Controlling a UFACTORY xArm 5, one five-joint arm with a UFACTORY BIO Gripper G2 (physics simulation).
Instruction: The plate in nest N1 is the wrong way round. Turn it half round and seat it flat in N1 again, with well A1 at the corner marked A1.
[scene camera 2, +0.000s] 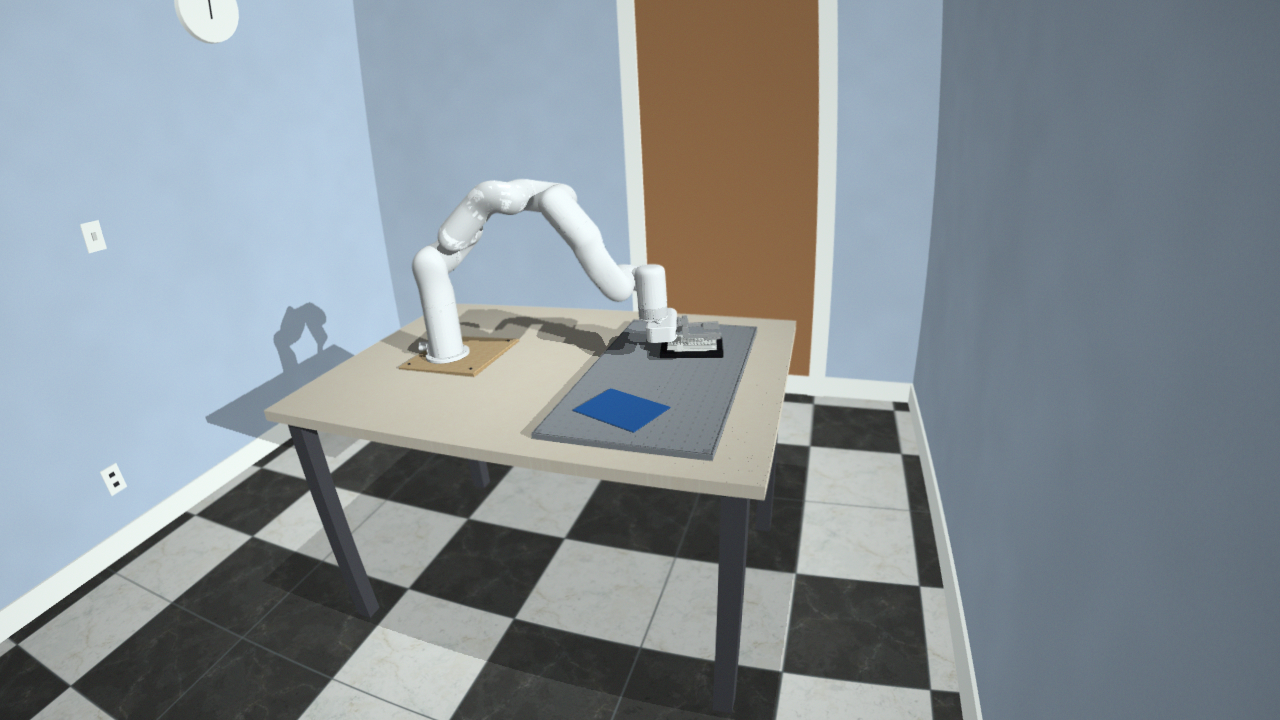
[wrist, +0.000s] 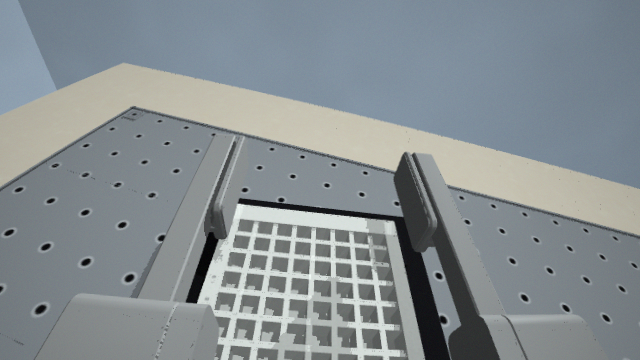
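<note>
The white plate (scene camera 2: 693, 344) (wrist: 300, 217), a grid of square wells, lies in the black nest (scene camera 2: 691, 355) (wrist: 422, 300). In the wrist view its far rim and several rows of wells show, and its near end is cut off. Faint marks run along its left rim; I cannot read them, nor tell which corner is A1. My gripper (scene camera 2: 700, 328) (wrist: 320, 197) is shut to its narrow setting with nothing held. Its two flat pads stand apart over the plate's left and right sides, close above it. A dark strip of nest shows between the plate and the right pad.
The grey perforated board (scene camera 2: 689, 429) (wrist: 100, 190) carries the nest, and a blue square (scene camera 2: 620, 409) lies at its near end. The beige table (scene camera 2: 358, 394) extends beyond the board. The arm's base stands on a wooden plate (scene camera 2: 487, 356) at the left.
</note>
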